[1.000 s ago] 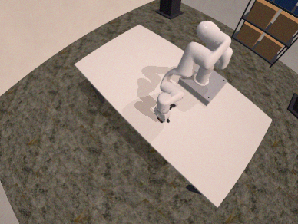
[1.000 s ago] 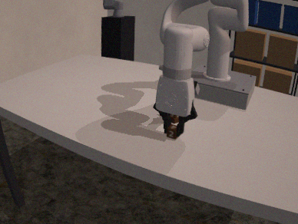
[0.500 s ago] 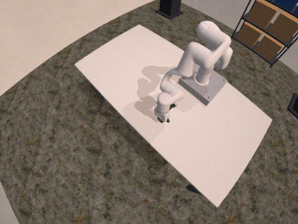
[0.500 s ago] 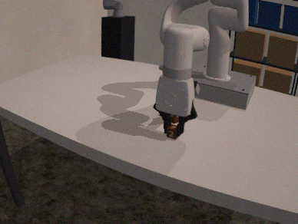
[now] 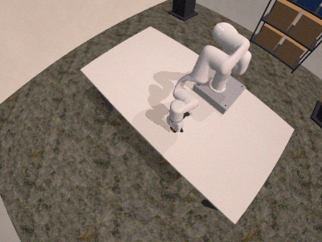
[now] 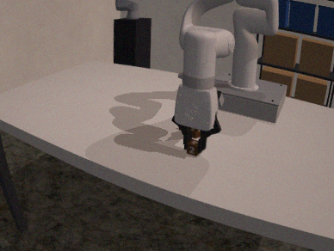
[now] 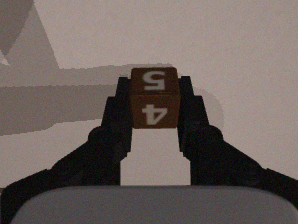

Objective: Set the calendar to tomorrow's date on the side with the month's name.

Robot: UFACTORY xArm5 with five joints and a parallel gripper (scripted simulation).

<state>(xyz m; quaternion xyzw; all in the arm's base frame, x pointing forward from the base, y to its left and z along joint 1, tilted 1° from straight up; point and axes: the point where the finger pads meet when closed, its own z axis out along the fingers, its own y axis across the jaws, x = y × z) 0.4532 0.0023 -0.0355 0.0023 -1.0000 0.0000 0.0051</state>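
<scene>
Right now my hand is 2 cm above the brown wooden cube. From my hand the other things lie so: tray (11 cm behind, 6 cm to the right, 2 cm below).
</scene>
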